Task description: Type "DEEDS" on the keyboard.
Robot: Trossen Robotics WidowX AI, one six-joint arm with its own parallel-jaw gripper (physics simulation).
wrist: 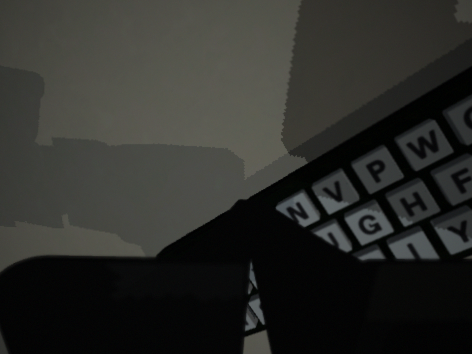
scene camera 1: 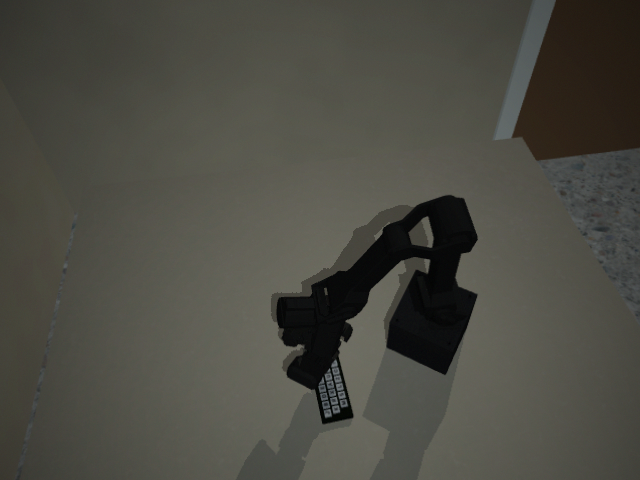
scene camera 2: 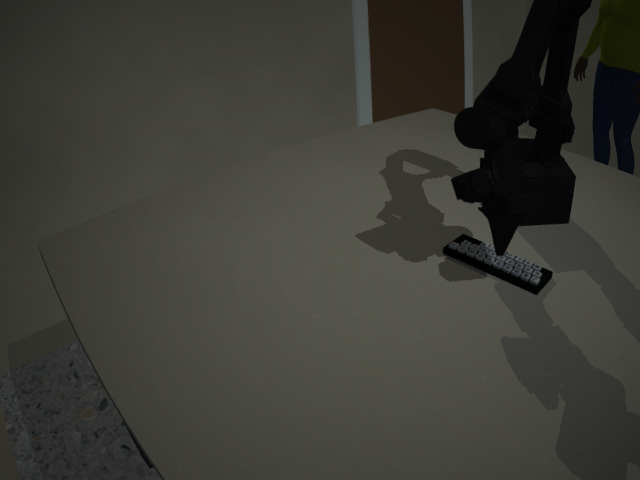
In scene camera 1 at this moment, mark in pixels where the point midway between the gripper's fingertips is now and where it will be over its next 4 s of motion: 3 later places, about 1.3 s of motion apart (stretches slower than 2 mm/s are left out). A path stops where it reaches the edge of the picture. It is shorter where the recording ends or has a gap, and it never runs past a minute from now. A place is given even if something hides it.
My gripper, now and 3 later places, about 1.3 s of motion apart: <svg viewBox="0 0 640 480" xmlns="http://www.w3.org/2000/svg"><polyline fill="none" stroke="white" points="313,379 321,388 324,397 325,388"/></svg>
